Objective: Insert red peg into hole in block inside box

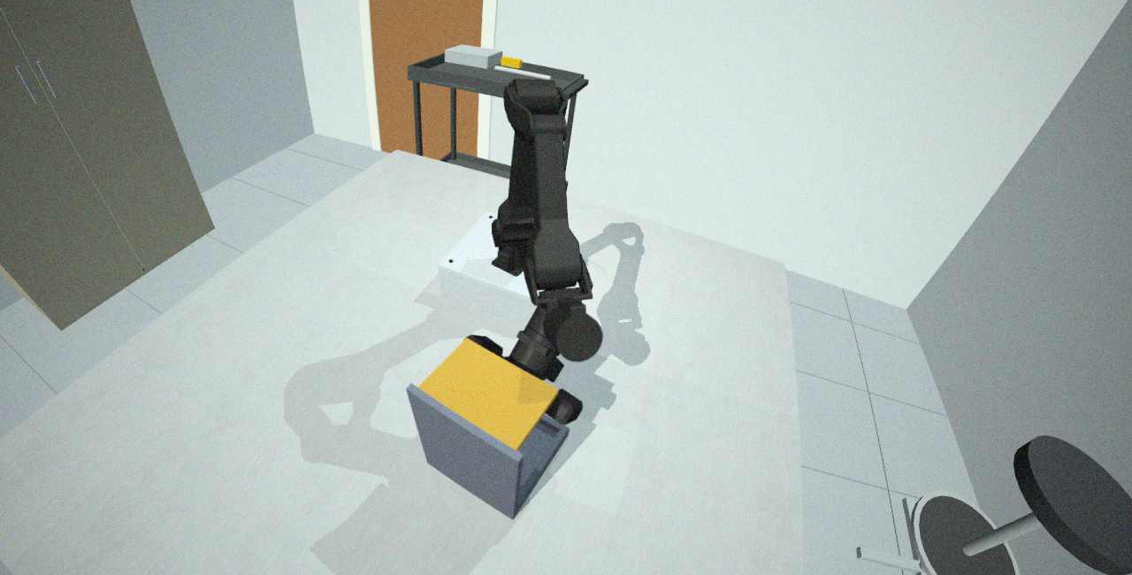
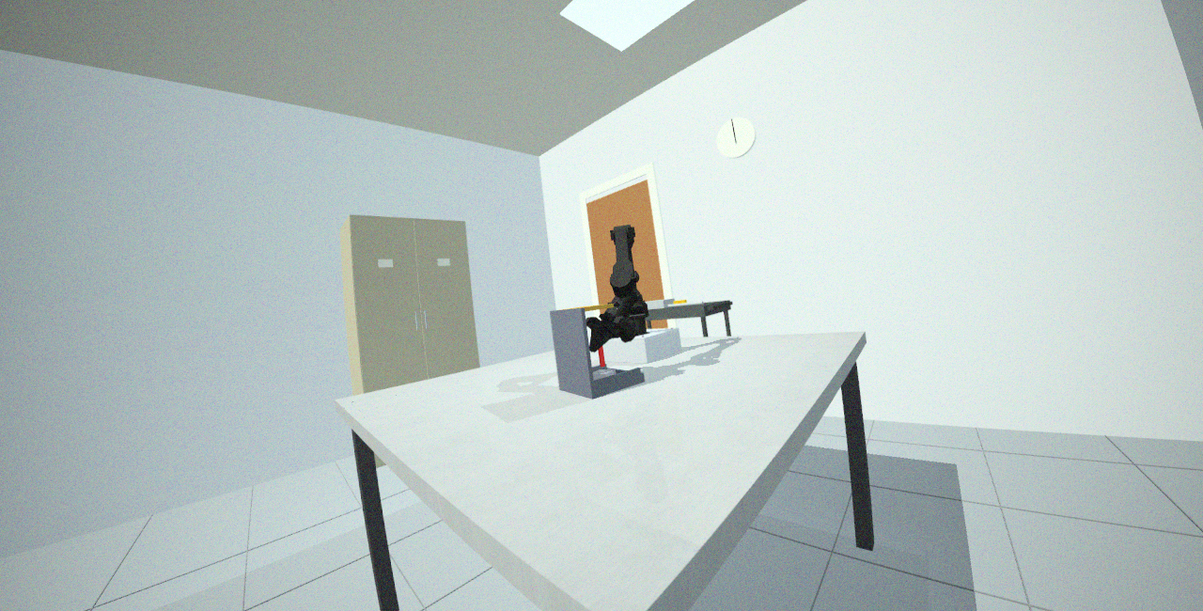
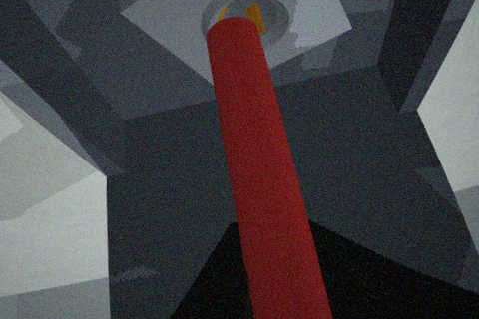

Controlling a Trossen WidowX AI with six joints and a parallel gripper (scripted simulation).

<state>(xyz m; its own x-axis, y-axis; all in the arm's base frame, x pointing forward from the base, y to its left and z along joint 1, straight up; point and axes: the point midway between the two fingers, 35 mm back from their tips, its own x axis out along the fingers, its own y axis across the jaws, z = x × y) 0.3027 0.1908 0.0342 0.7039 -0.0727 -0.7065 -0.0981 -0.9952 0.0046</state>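
My gripper tip is 12 cm below the yellow roof, 1 cm to the right of it and 1 cm short of it. Round my gripper tip: red peg: 3 cm behind, 1 cm below.
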